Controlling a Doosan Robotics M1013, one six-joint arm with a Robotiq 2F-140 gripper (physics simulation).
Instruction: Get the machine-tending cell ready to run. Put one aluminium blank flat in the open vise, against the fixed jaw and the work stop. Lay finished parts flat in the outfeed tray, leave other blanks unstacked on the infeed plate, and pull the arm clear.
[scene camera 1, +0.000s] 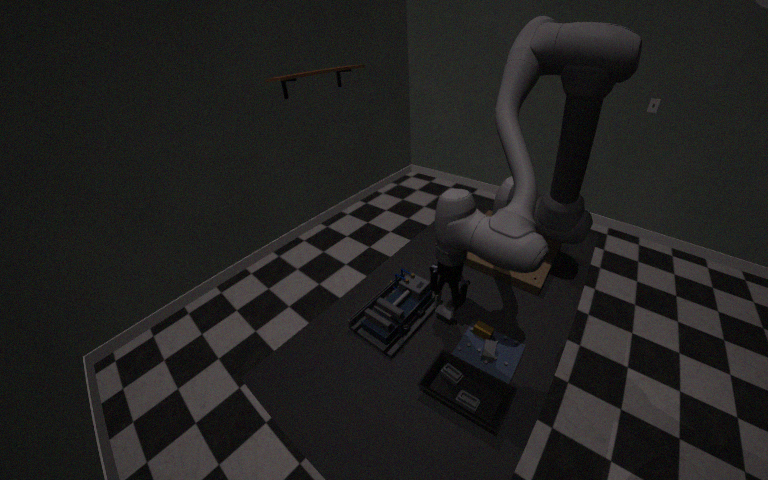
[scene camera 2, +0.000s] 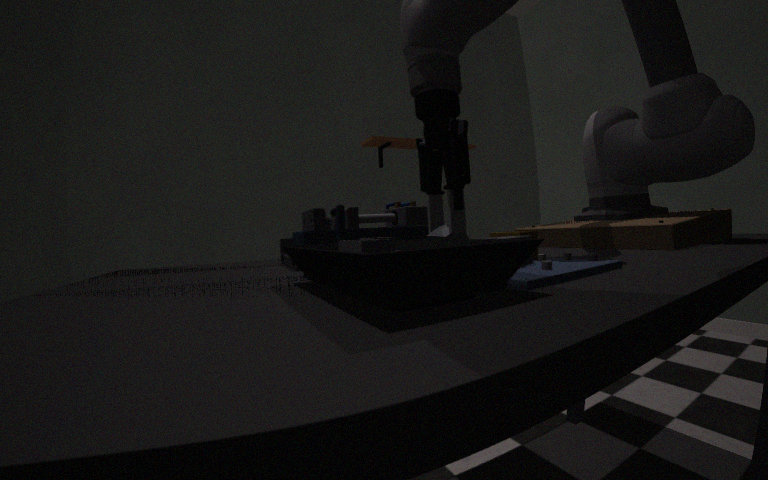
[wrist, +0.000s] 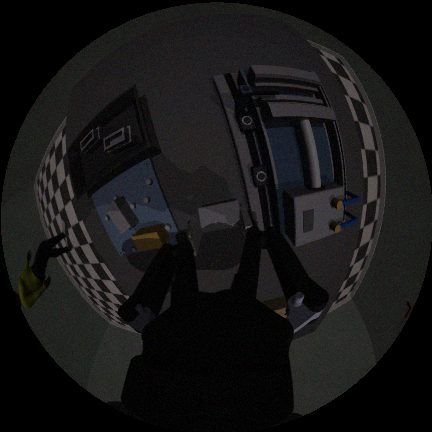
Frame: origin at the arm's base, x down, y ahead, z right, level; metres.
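Seen in the pictures: gripper, between the fingertips: (scene camera 1: 445, 310) (scene camera 2: 446, 232) (wrist: 220, 218); arm's base, origin of its link: (scene camera 2: 620, 217).
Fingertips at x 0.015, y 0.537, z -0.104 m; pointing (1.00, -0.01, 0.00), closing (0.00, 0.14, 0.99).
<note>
Pixels of each thing's top centre, then the offset from my fingertips to it.
- grey aluminium blank, centre of its top: (wrist: 220, 223) (scene camera 2: 447, 223) (scene camera 1: 446, 307) dx -0.015, dy -0.002, dz +0.001 m
- vise, centre of its top: (wrist: 320, 141) (scene camera 2: 364, 207) (scene camera 1: 396, 296) dx -0.054, dy +0.113, dz +0.122 m
- blue infeed plate, centre of its top: (scene camera 2: 512, 264) (wrist: 127, 215) (scene camera 1: 488, 351) dx +0.037, dy -0.003, dz -0.189 m
- orange-yellow block, centre of its top: (scene camera 2: 513, 231) (wrist: 146, 241) (scene camera 1: 484, 327) dx +0.002, dy -0.041, dz -0.134 m
My gripper (scene camera 1: 446, 307) (scene camera 2: 446, 226) (wrist: 220, 218) is shut on a grey aluminium blank (scene camera 1: 445, 313) (scene camera 2: 440, 231) (wrist: 219, 214) and holds it over the table between the vise and the infeed plate. The vise (scene camera 1: 417, 283) (scene camera 2: 410, 216) (wrist: 295, 110) has its two jaws parted. The blue infeed plate (scene camera 1: 506, 367) (scene camera 2: 572, 272) (wrist: 162, 197) bears another blank (scene camera 1: 489, 349) (wrist: 122, 214), lying among small pegs. The black outfeed tray (scene camera 1: 458, 409) (scene camera 2: 407, 277) (wrist: 149, 125) holds two finished parts, one (scene camera 1: 451, 372) (wrist: 90, 140) beside the other (scene camera 1: 468, 399) (wrist: 117, 139), apart.
An orange-yellow block (scene camera 1: 483, 329) (wrist: 150, 239) is at the infeed plate's edge near the arm. The wooden base (scene camera 1: 509, 274) (scene camera 2: 611, 233) stands under the arm. Blue-handled fittings (scene camera 1: 402, 275) (wrist: 350, 220) stick out at the vise's end. A shelf (scene camera 1: 317, 72) hangs on the wall.
</note>
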